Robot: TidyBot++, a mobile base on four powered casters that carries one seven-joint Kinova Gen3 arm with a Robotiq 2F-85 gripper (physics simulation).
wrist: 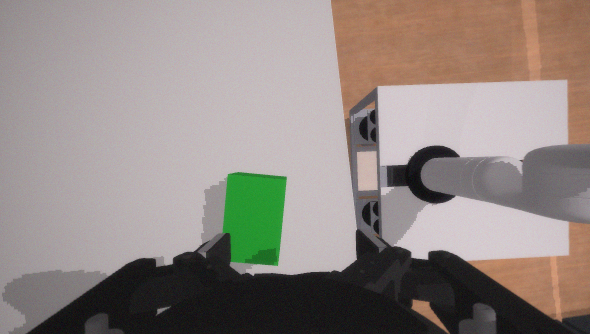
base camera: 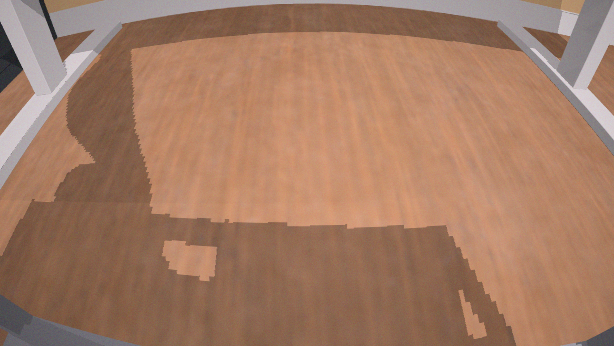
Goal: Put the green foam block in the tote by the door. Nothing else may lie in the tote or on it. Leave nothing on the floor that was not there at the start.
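Pixels of known places: gripper, fingertip midpoint: (wrist: 293,245); arm's base at its link origin: (wrist: 437,174).
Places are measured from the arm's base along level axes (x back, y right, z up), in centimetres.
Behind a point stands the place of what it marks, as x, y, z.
Observation:
The green foam block (wrist: 254,217) @[-44.0, -0.3, 36.8] lies on a light grey table top (wrist: 165,90) @[-54.7, 14.4, 32.3] in the wrist view, its long side running up and down the picture. My gripper (wrist: 293,245) @[-40.1, -0.5, 44.6] is open above the table top, with its fingers wide apart. The left finger overlaps the block's lower left edge in the picture; the right finger is well to the right of the block, near the table edge. The block's lower end lies between the fingers in the picture, and the height gap cannot be told. The tote by the door does not show in either view.
My white base (wrist: 470,120) @[10.8, 14.6, -1.4] and grey arm (wrist: 470,175) @[-4.5, 1.0, 16.6] are right of the table edge in the wrist view. In the base camera view, white table legs (base camera: 37,50) @[-63.5, -58.6, -27.0] (base camera: 590,45) @[-72.1, 60.5, -25.9] rise from floor rails at left and right, with wooden floor (base camera: 320,125) @[-52.8, 0.4, -39.7] between them.

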